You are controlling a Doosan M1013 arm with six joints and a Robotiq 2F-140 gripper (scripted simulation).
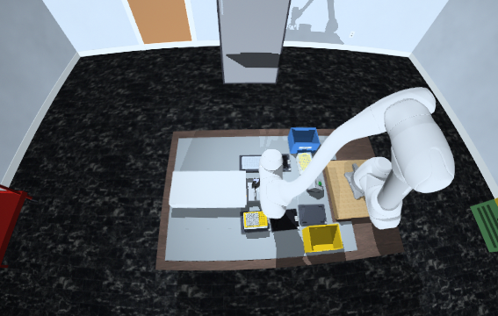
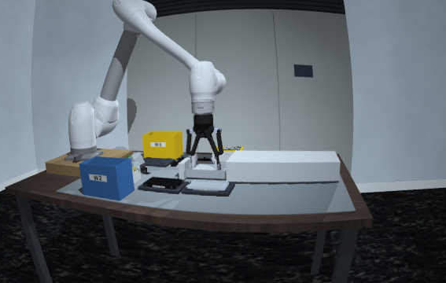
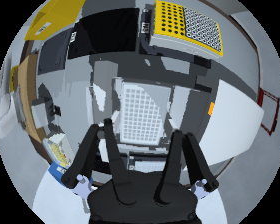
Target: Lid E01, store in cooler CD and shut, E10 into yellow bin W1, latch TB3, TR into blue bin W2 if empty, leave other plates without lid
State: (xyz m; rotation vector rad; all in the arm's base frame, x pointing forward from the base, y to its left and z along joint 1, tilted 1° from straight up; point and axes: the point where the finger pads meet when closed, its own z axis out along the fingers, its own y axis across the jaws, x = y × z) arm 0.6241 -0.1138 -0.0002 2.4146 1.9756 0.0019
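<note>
My hand is 1 cm above the grey plate lid. From my hand the other things lie so: yellow tip rack TR (9 cm ahead, 17 cm to the left, 1 cm above); white well plate (2 cm below); drawer (3 cm ahead, 1 cm to the right, 2 cm below).
</note>
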